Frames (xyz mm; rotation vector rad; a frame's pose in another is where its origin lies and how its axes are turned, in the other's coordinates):
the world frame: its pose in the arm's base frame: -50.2 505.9 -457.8 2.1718 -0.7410 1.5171
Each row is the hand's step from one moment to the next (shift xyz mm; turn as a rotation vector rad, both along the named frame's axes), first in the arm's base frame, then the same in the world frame.
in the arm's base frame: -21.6 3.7 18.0 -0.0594 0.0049 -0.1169
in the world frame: 10.3 10.7 -24.2 -0.1273 0.0312 -0.0069
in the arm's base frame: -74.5 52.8 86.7 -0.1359 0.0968 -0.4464
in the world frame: 50.5 6.0 -115.2 -0.4765 0.0016 -0.0053
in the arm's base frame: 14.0 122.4 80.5 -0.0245 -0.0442 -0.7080
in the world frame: 55.2 -103.6 -88.8 -0.6639 0.0394 0.2481
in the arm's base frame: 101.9 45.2 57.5 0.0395 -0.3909 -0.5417
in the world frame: 73.1 -97.7 28.9 -0.4208 0.2744 0.4421
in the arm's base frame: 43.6 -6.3 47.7 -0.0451 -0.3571 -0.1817
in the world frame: 58.1 -21.4 19.6 -0.1121 0.3056 0.2379
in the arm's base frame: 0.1 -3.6 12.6 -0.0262 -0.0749 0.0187
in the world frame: 12.6 2.9 -2.1 0.0253 0.0753 0.0183
